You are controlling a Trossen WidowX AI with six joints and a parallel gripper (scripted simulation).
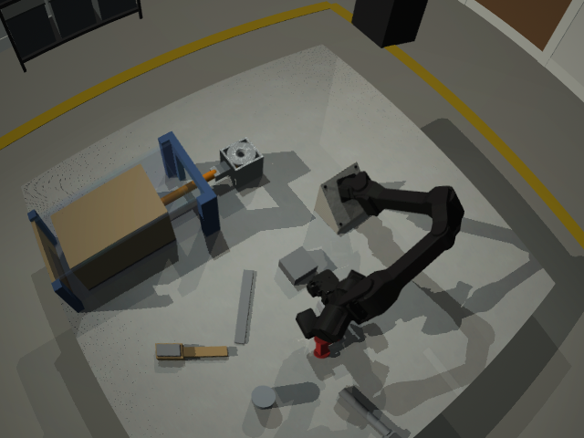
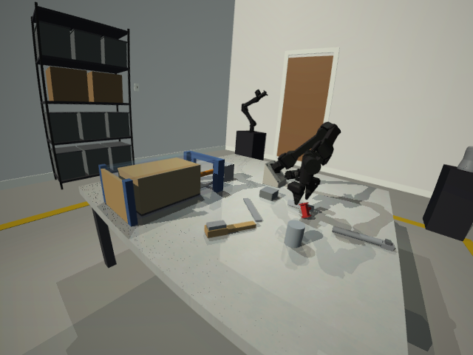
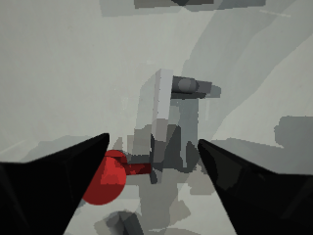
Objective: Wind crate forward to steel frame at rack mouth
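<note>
My gripper tip is 2 cm above the winch handle and 1 cm to the right of it. Also, from my gripper tip: red knob: 4 cm to the left, 4 cm ahead, 1 cm below; then grey block: 18 cm to the right, 2 cm below, 1 cm behind; then flat grey bar: 16 cm ahead, 15 cm to the right, 4 cm below.
</note>
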